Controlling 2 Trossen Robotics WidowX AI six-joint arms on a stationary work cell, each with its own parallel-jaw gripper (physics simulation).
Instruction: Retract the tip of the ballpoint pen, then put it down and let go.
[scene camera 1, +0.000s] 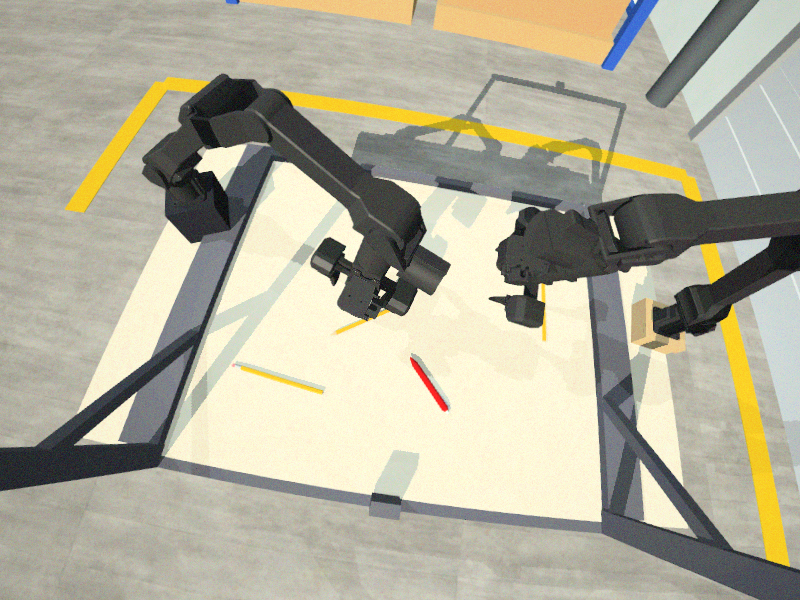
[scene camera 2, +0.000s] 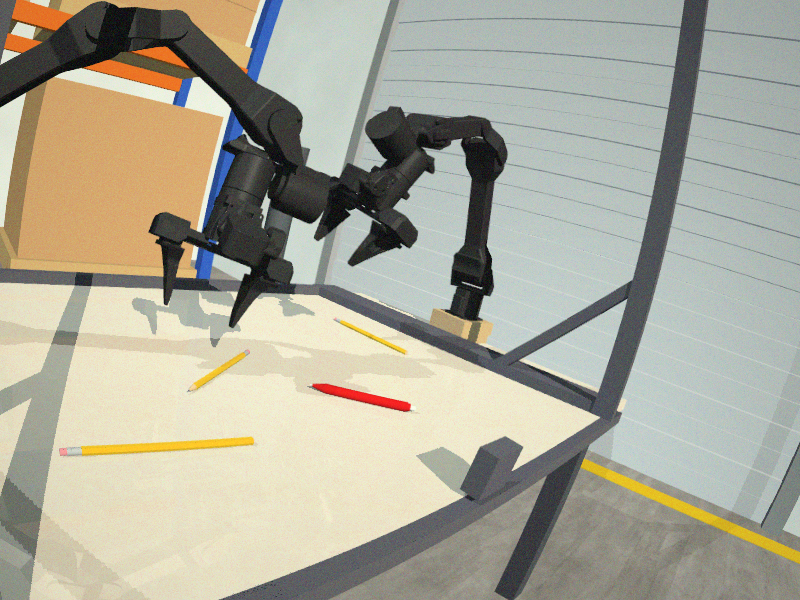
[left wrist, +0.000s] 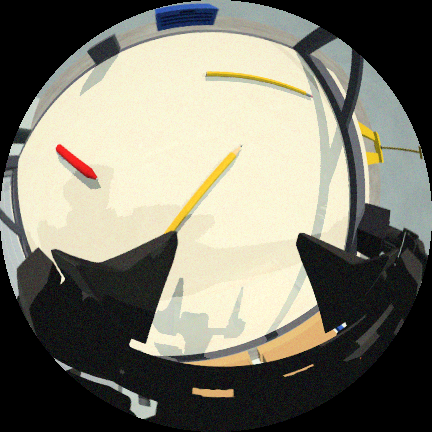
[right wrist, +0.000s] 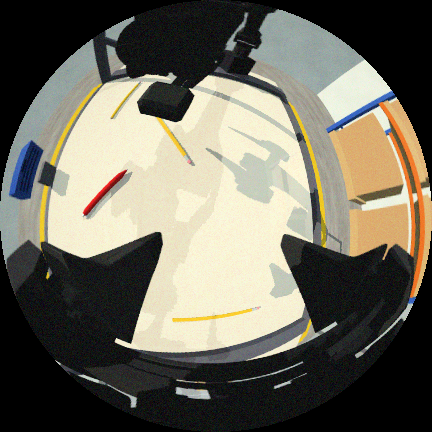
My left gripper (scene camera 2: 198, 316) is open, holding nothing. Also in view: a red ballpoint pen (scene camera 2: 329, 389). My right gripper (scene camera 2: 331, 251) is open, with nothing in its grasp.
My left gripper is seen too in scene camera 1 (scene camera 1: 355, 295), in the left wrist view (left wrist: 240, 238) and in the right wrist view (right wrist: 180, 100). My right gripper also shows in scene camera 1 (scene camera 1: 493, 274) and in the right wrist view (right wrist: 224, 240).
